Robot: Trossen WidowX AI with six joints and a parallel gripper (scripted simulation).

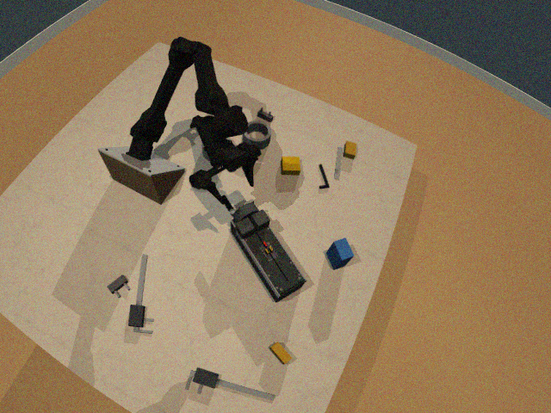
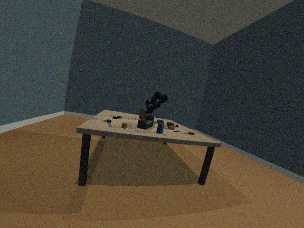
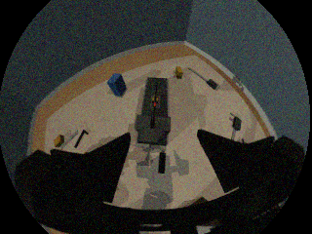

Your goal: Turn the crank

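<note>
The crank handle lies 4 cm behind my gripper tip, 2 cm to the left of it and 11 cm below it. Also, from my gripper tip: yellow block (7 cm ahead, 28 cm to the left, 19 cm below); then red pointer (11 cm ahead, 5 cm to the right, 12 cm below); then blue cube (32 cm ahead, 2 cm to the left, 16 cm below).
</note>
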